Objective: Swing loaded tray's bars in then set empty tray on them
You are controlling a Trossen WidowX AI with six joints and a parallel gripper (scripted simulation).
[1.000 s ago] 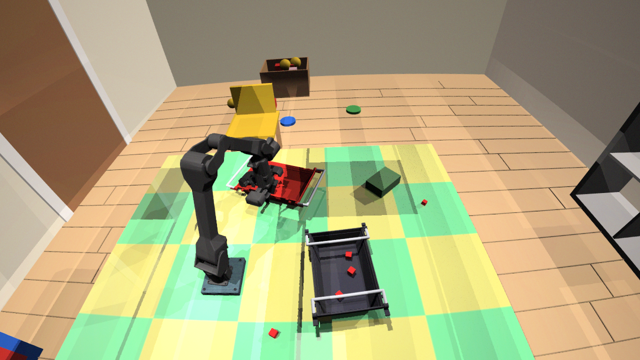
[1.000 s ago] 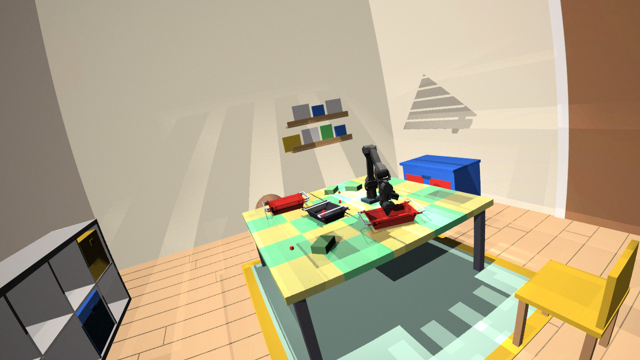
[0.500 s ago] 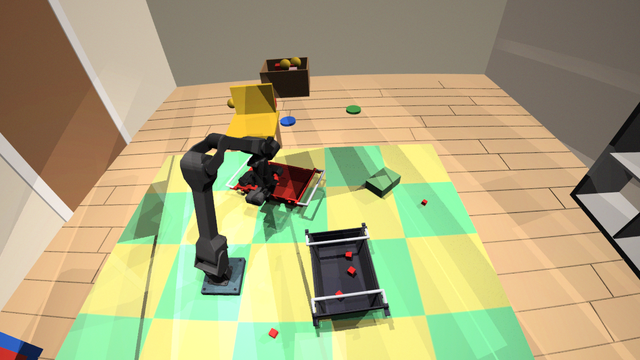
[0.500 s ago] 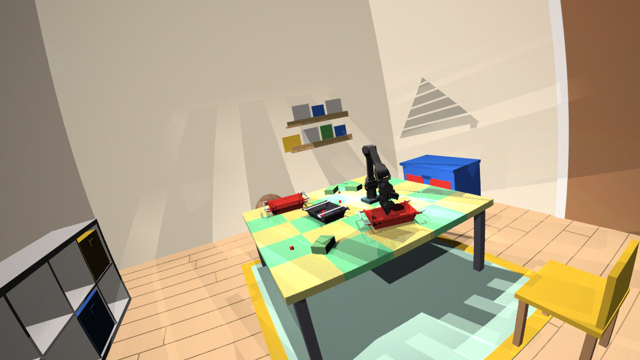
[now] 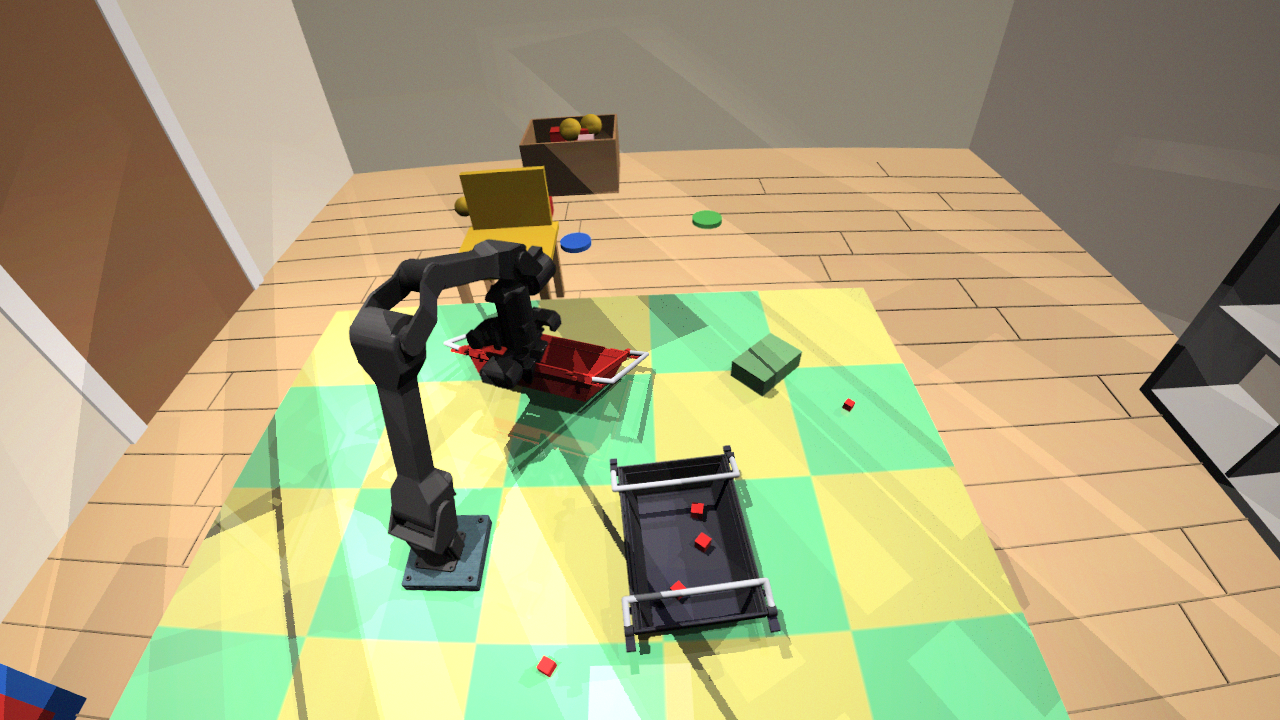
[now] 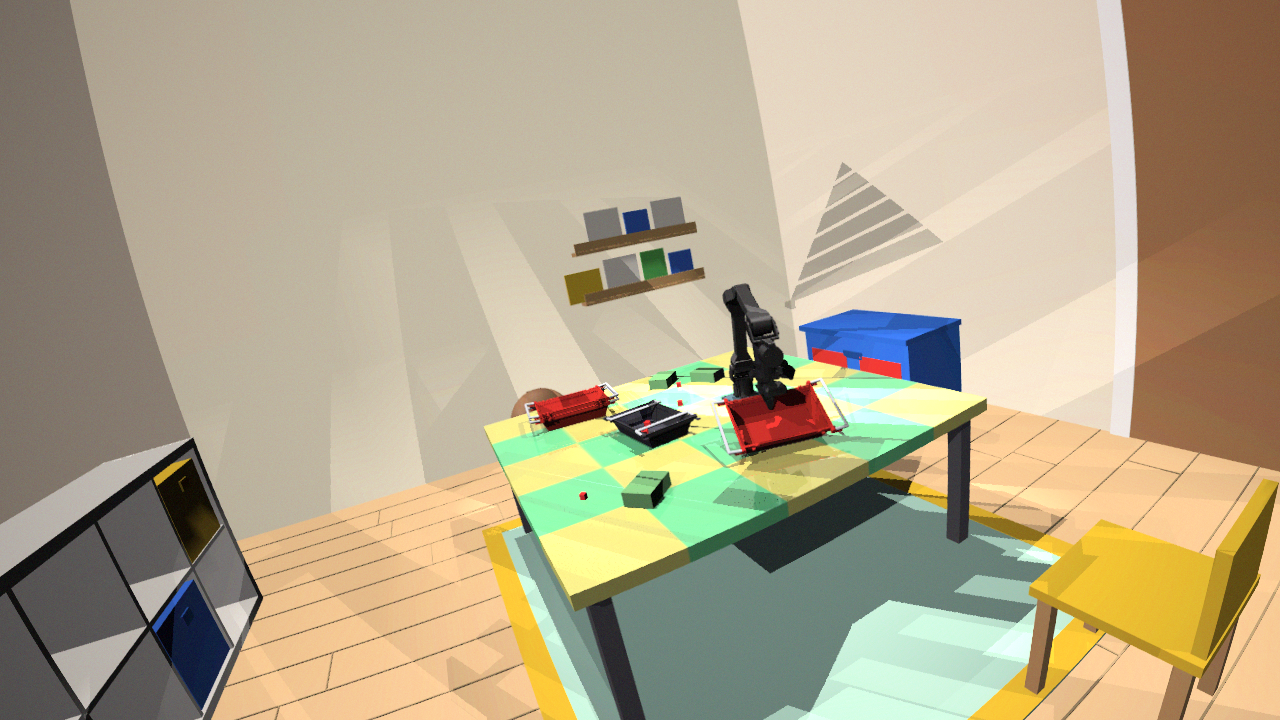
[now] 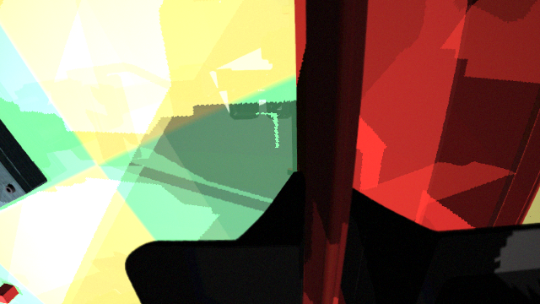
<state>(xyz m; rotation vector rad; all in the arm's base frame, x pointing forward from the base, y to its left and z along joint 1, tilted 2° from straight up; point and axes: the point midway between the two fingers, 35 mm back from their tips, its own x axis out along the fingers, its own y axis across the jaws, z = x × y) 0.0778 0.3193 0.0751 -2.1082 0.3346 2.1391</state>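
Right now my gripper tip is 8 cm to the right of the red tray and 2 cm short of it.
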